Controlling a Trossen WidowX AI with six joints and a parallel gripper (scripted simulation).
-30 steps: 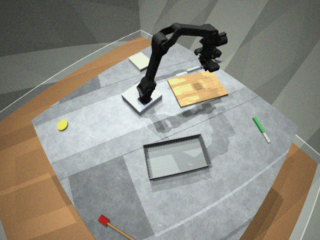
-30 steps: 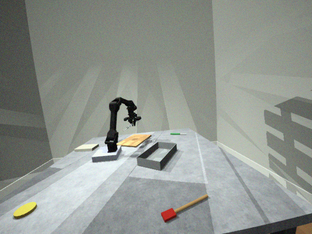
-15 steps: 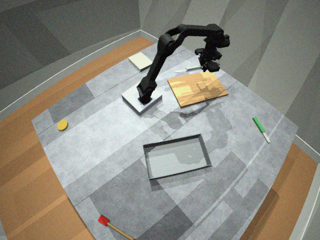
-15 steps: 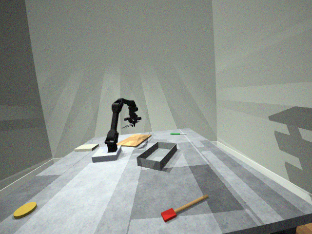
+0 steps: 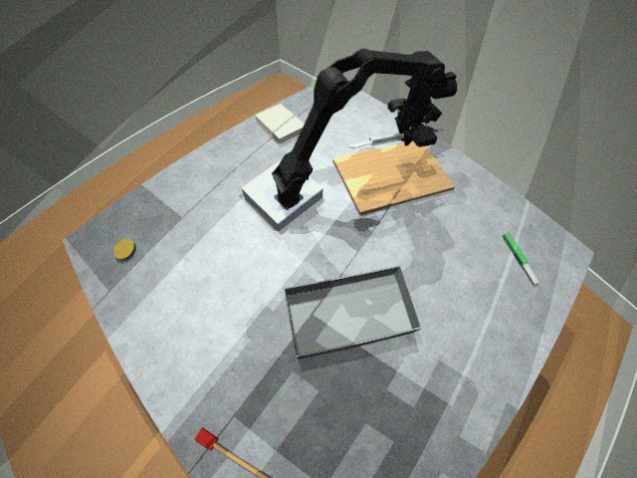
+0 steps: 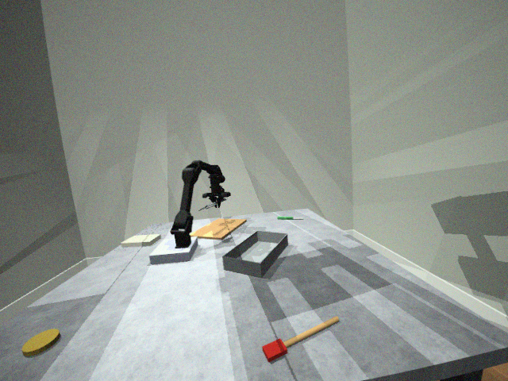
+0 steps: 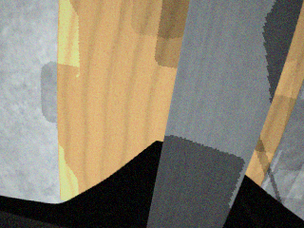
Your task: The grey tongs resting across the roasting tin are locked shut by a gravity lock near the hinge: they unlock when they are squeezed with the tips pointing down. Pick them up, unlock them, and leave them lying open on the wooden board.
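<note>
My gripper tip is 140 mm above the wooden board. The rest, counted from my gripper tip: yellow disc (830 mm to the right, 360 mm behind, 130 mm below); cream block (460 mm behind, 130 mm to the right, 130 mm below); grey roasting tin (460 mm to the right, 230 mm ahead, 120 mm below).
</note>
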